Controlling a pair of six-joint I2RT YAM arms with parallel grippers.
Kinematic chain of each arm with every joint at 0, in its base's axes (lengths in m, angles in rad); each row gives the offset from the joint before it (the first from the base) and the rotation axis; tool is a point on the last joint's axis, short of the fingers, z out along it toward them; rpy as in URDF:
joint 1: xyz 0 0 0.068 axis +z
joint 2: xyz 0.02 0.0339 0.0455 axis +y
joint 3: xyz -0.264 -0.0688 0 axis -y
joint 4: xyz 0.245 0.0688 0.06 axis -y
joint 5: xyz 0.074 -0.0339 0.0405 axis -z
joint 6: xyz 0.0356 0 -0.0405 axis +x
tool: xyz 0 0 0 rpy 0 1.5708 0
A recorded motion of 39 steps. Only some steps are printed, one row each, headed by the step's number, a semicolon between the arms.
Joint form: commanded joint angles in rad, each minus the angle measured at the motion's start. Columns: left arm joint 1, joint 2, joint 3, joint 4, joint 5, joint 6; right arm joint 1, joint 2, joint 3, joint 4, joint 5, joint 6.
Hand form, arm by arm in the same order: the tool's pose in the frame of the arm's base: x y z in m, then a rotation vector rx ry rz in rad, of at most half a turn. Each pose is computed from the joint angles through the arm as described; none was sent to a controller.
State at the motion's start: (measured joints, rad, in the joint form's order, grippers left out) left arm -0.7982 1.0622 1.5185 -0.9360 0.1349 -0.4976; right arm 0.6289 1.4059 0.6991 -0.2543 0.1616 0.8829
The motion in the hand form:
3: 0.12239 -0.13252 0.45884 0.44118 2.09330 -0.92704; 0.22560 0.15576 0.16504 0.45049 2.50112 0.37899
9: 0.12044 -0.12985 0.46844 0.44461 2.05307 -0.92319; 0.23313 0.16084 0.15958 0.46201 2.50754 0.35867
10: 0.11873 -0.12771 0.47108 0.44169 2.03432 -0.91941; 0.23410 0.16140 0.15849 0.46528 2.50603 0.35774
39: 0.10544 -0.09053 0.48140 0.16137 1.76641 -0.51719; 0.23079 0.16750 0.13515 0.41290 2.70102 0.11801
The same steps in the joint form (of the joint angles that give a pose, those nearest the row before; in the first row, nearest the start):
3: 0.0013 -0.0112 -0.0060 0.0336 0.0087 0.0250; 0.0016 0.0528 0.0155 0.0413 0.0418 0.0394
9: 0.0021 -0.0090 0.0280 0.0347 -0.0009 0.0399; 0.0016 0.1052 0.0418 0.0516 0.0512 0.0462
10: 0.0020 -0.0162 0.0316 0.0400 -0.0092 0.0448; 0.0014 0.1122 0.0432 0.0573 0.0529 0.0482
39: 0.0021 -0.1592 -0.0586 0.1937 -0.4795 0.1706; 0.0274 0.2325 0.1125 -0.1408 0.0690 0.0360

